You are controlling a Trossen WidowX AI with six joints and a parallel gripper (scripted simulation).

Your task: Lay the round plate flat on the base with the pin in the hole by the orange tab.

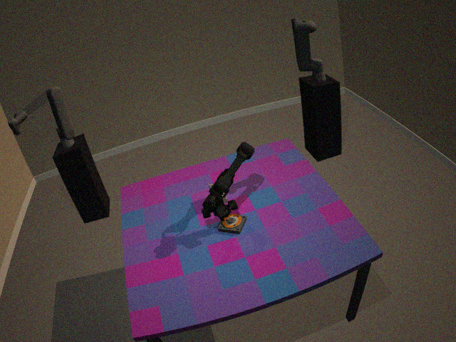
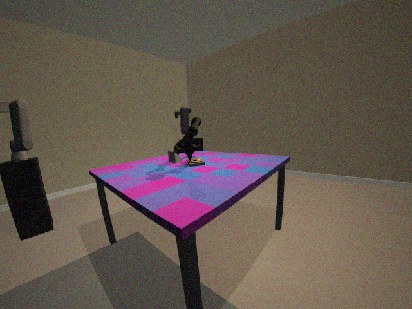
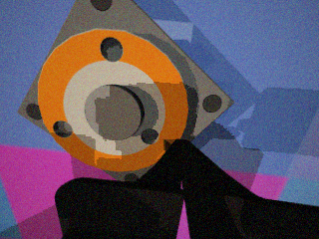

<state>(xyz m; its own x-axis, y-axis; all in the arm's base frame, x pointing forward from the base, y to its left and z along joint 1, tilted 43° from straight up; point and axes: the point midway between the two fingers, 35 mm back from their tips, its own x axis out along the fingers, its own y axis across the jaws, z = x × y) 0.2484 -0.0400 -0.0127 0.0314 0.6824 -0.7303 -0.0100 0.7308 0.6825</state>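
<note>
My gripper tip is now 20 mm short of the square grey base, 50 mm to the right of it and 20 mm above it.
</note>
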